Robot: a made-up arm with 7 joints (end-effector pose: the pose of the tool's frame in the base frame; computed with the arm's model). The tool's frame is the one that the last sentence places.
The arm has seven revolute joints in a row. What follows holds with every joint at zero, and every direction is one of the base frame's.
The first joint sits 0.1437 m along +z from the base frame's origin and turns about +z.
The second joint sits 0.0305 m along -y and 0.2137 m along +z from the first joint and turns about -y.
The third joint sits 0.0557 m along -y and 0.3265 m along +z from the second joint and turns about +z.
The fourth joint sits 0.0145 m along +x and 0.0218 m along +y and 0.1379 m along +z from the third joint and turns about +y.
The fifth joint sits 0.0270 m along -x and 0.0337 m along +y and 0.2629 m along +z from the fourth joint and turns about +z.
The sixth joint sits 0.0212 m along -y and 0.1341 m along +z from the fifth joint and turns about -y.
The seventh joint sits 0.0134 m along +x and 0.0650 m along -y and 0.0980 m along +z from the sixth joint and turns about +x.
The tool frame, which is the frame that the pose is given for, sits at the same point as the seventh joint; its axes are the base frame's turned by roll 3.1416, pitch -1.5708 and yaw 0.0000 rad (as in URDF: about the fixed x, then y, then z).
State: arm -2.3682 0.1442 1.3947 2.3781 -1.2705 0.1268 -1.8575
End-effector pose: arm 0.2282 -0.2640 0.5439 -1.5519 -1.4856 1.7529
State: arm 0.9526 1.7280 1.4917 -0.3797 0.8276 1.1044 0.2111
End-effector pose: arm -0.2942 -0.8646 0.2685 1.5205 -1.4103 0.1902
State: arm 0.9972 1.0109 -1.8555 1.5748 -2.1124 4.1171 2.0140
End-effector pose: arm 0.0655 -0.6885 0.6247 -0.8092 -0.8510 -0.9948
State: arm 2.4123 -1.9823 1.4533 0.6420 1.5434 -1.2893 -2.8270
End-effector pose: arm -0.7108 0.3137 0.1587 0.0581 0.8968 0.1582
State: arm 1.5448 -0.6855 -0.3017 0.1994 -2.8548 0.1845 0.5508
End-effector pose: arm -0.0092 0.6895 1.0336 0.3073 -0.5245 1.9851
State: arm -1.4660 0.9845 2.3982 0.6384 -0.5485 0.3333 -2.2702
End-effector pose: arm -0.0093 0.8588 0.7217 -0.5336 1.8728 -0.2619
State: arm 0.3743 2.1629 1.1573 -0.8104 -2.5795 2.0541 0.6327
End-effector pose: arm -0.3322 -0.3871 -0.2607 2.2525 1.8759 -0.9410
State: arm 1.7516 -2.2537 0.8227 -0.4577 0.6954 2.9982 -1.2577
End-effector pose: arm 0.0753 0.6319 -0.0653 2.0209 0.1055 2.3865
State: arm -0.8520 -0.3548 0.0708 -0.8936 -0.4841 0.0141 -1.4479
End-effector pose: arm -0.1886 0.0010 1.1829 1.1100 -0.1113 0.5739
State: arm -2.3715 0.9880 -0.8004 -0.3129 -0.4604 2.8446 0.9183
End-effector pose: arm 0.5115 0.4419 0.6513 0.3934 1.8307 -0.5424
